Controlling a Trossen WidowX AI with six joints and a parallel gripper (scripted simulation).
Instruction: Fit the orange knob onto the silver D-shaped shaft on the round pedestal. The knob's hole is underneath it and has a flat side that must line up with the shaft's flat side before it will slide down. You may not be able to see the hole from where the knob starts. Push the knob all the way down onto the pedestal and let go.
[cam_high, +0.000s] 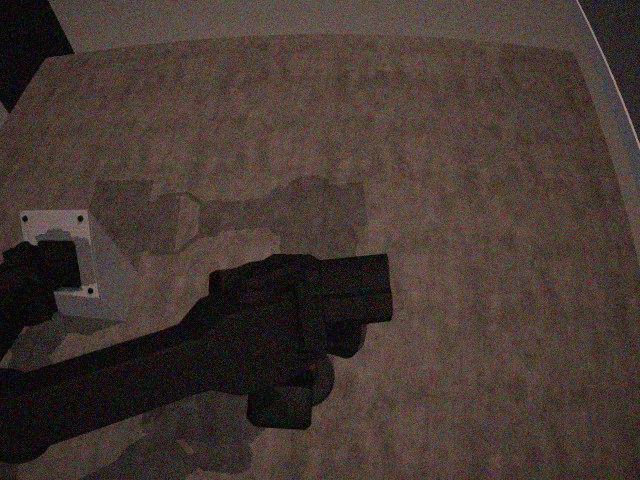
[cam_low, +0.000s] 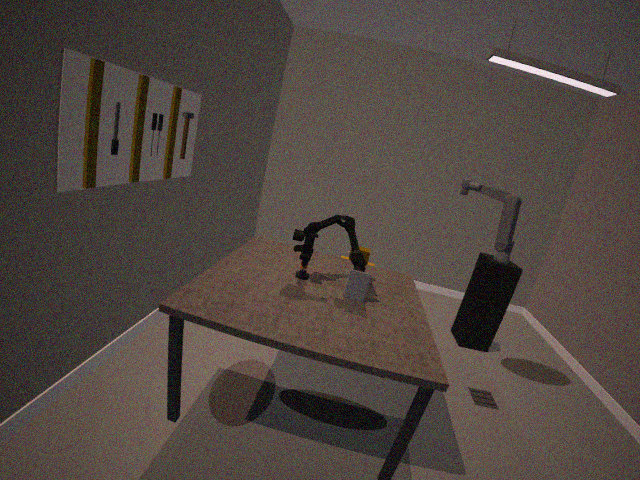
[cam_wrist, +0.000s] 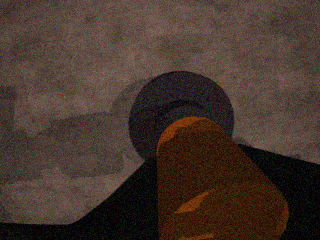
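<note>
The orange knob is 3 cm above my gripper tip. From my gripper tip the other things lie so: D-shaft pedestal: 4 cm below.
</note>
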